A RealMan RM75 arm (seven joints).
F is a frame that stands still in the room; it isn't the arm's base.
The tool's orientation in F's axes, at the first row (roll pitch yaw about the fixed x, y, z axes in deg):
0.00, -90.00, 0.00
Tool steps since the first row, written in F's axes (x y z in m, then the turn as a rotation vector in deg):
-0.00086, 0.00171, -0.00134, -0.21, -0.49, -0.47
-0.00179, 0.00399, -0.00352, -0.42, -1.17, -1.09
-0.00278, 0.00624, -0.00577, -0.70, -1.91, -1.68
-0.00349, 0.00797, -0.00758, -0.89, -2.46, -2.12
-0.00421, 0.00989, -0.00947, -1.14, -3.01, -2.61
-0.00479, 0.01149, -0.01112, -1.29, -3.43, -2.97
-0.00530, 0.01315, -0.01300, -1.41, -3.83, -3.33
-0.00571, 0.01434, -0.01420, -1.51, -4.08, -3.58
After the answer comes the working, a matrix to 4 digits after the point.
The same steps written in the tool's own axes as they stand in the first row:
-0.00134, 0.00171, 0.00086, -0.47, -0.49, 0.21
-0.00352, 0.00399, 0.00179, -1.09, -1.17, 0.42
-0.00577, 0.00624, 0.00278, -1.68, -1.91, 0.70
-0.00758, 0.00797, 0.00349, -2.12, -2.46, 0.89
-0.00947, 0.00989, 0.00421, -2.61, -3.01, 1.14
-0.01112, 0.01149, 0.00479, -2.97, -3.43, 1.29
-0.01300, 0.01315, 0.00530, -3.33, -3.83, 1.41
-0.01420, 0.01434, 0.00571, -3.58, -4.08, 1.51

The tool's axes in the first row as the columns of a matrix, in F's axes (rounded; the answer above uses it unrounded):
0.0000, 0.0000, -1.0000
0.0000, 1.0000, 0.0000
1.0000, 0.0000, 0.0000

